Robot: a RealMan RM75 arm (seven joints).
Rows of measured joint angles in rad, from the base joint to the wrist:
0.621, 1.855, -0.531, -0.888, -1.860, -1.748, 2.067
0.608, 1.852, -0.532, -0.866, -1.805, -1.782, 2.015
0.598, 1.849, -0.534, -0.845, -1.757, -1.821, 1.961
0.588, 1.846, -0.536, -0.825, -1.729, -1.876, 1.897
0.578, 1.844, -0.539, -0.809, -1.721, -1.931, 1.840
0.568, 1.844, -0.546, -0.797, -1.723, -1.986, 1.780
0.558, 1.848, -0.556, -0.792, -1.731, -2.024, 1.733
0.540, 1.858, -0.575, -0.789, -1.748, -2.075, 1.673
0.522, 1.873, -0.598, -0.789, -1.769, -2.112, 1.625
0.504, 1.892, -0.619, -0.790, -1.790, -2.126, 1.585
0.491, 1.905, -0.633, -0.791, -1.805, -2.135, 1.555
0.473, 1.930, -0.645, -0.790, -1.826, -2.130, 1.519
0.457, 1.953, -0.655, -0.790, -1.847, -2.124, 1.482
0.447, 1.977, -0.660, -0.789, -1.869, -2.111, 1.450
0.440, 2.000, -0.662, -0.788, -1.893, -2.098, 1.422
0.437, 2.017, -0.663, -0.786, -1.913, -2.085, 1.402
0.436, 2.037, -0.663, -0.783, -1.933, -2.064, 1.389
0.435, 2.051, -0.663, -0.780, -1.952, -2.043, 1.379
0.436, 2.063, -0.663, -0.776, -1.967, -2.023, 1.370
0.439, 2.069, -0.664, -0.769, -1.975, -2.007, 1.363
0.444, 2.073, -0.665, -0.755, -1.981, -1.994, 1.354
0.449, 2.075, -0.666, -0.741, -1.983, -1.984, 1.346
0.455, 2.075, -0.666, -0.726, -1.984, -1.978, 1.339
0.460, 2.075, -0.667, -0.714, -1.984, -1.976, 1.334
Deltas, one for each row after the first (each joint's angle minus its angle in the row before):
-0.013, -0.003, -0.001, 0.022, 0.055, -0.034, -0.052
-0.010, -0.003, -0.002, 0.021, 0.048, -0.039, -0.054
-0.010, -0.003, -0.002, 0.020, 0.028, -0.055, -0.064
-0.010, -0.002, -0.003, 0.016, 0.008, -0.055, -0.057
-0.010, 0.000, -0.007, 0.012, -0.002, -0.055, -0.060
-0.010, 0.004, -0.010, 0.005, -0.008, -0.038, -0.047
-0.018, 0.010, -0.019, 0.003, -0.017, -0.051, -0.060
-0.018, 0.015, -0.023, 0.000, -0.021, -0.037, -0.048
-0.018, 0.019, -0.021, -0.001, -0.021, -0.014, -0.040
-0.013, 0.013, -0.014, -0.001, -0.015, -0.009, -0.030
-0.018, 0.025, -0.012, 0.001, -0.021, 0.005, -0.036
-0.016, 0.023, -0.010, 0.000, -0.021, 0.006, -0.037
-0.010, 0.024, -0.005, 0.001, -0.022, 0.013, -0.032
-0.007, 0.023, -0.002, 0.001, -0.024, 0.013, -0.028
-0.003, 0.017, -0.001, 0.002, -0.020, 0.013, -0.020
-0.001, 0.020, 0.000, 0.003, -0.020, 0.021, -0.013
-0.001, 0.014, 0.000, 0.003, -0.019, 0.021, -0.010
0.001, 0.012, 0.000, 0.004, -0.015, 0.020, -0.009
0.003, 0.006, -0.001, 0.007, -0.008, 0.016, -0.007
0.005, 0.004, -0.001, 0.014, -0.006, 0.013, -0.009
0.005, 0.002, -0.001, 0.014, -0.002, 0.010, -0.008
0.006, 0.000, 0.000, 0.015, -0.001, 0.006, -0.007
0.005, 0.000, -0.001, 0.012, 0.000, 0.002, -0.005

